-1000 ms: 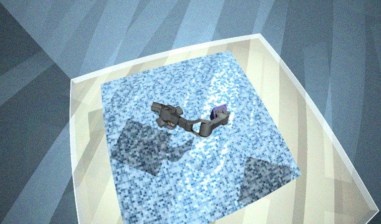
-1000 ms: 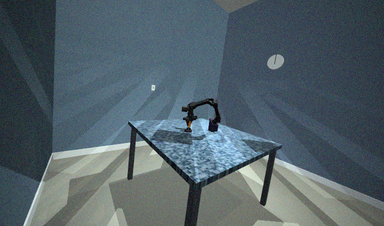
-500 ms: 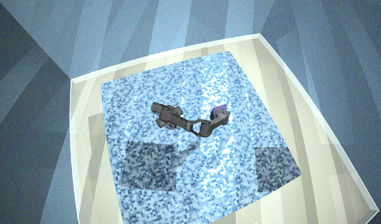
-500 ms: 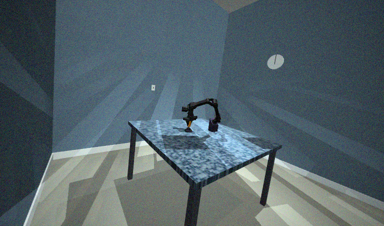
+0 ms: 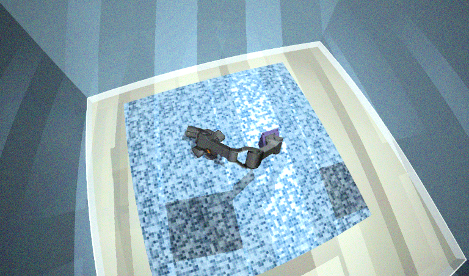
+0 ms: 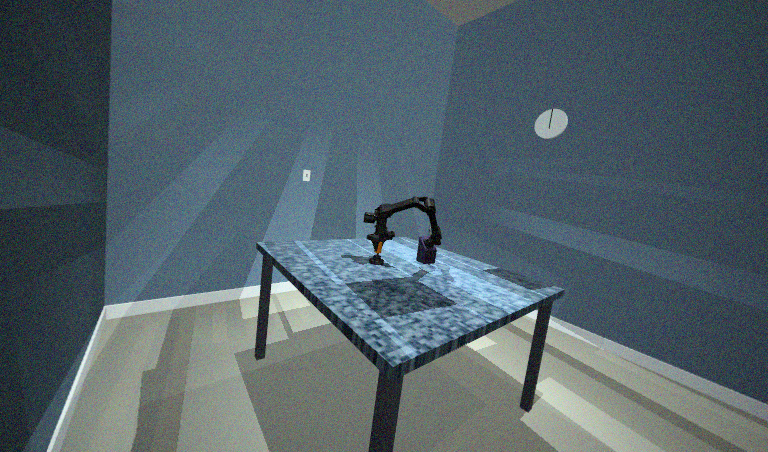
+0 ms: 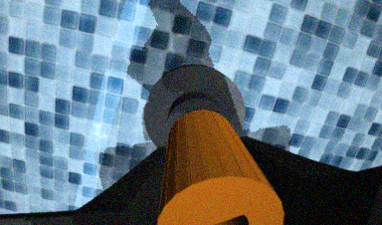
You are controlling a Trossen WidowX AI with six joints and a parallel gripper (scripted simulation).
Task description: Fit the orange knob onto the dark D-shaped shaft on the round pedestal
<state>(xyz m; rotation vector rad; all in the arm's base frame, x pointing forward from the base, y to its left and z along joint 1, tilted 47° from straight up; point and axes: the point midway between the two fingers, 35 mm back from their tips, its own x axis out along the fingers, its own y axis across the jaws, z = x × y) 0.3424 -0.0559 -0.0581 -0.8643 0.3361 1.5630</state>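
My gripper tip is now 20 mm below the orange knob. Round my gripper tip: pedestal (40 mm below).
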